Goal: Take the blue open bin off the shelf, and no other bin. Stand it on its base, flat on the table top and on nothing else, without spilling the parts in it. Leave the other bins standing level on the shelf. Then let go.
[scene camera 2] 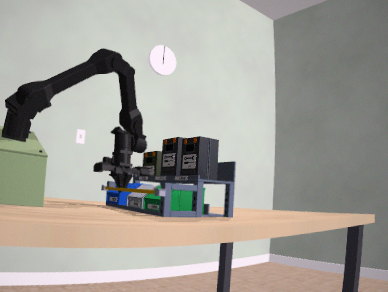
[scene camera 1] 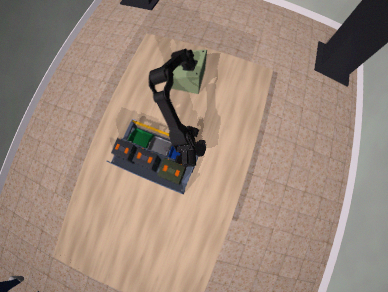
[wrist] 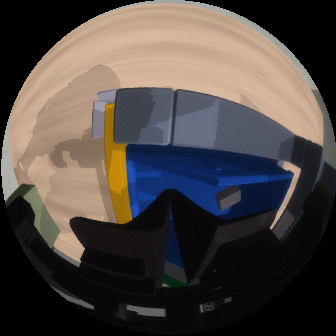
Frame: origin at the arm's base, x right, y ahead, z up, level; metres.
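Seen in the pictures: gripper, between the fingertips: (wrist: 169, 193); arm's base, origin of its link: (scene camera 2: 13, 135) (scene camera 1: 190, 65).
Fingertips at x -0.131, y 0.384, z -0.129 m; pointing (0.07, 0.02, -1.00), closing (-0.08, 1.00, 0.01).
Observation:
Pixels of each thing's top centre, then the offset from my fingertips to it.
- blue open bin, centre of its top: (wrist: 217, 242) (scene camera 2: 132, 182) (scene camera 1: 180, 153) dz +0.045, dx +0.013, dy +0.032 m
- small grey part, centre of its top: (wrist: 230, 200) dz -0.014, dx +0.021, dy +0.076 m
- yellow bar, centre of its top: (wrist: 138, 267) (scene camera 2: 127, 188) (scene camera 1: 165, 133) dz +0.025, dx +0.121, dy -0.035 m
- grey bin, centre of its top: (scene camera 2: 154, 185) (scene camera 1: 157, 149) dz +0.041, dx +0.122, dy +0.055 m
- green bin, centre of its top: (wrist: 186, 285) (scene camera 2: 174, 185) (scene camera 1: 137, 141) dz +0.041, dx +0.233, dy +0.055 m
- olive bin, centre of its top: (scene camera 2: 160, 152) (scene camera 1: 171, 170) dz +0.159, dx +0.007, dy +0.133 m
The blue open bin (scene camera 1: 174, 153) (scene camera 2: 114, 199) (wrist: 155, 172) sits in the lower level of the grey shelf (scene camera 1: 142, 173) (scene camera 2: 227, 172) (wrist: 215, 115), at the end nearest the arm's wrist. A small grey part (wrist: 228, 197) shows inside it. A yellow bar (scene camera 1: 150, 128) (scene camera 2: 137, 190) (wrist: 116, 175) runs along the shelf's front above the bin fronts. My gripper (scene camera 2: 121, 186) (wrist: 169, 193) points down over the blue bin, behind the bar. Its fingers are shut together with nothing between them. Whether the tips touch the bin cannot be told. In scene camera 1 the arm hides the fingertips.
A grey bin (scene camera 1: 160, 146) (scene camera 2: 135, 201) stands beside the blue one, then a green bin (scene camera 1: 141, 137) (scene camera 2: 153, 204). On the upper level stand an olive bin (scene camera 1: 171, 171) (scene camera 2: 150, 165) and two dark bins (scene camera 1: 122, 149) (scene camera 1: 145, 158). The arm stands on a green box (scene camera 2: 22, 175).

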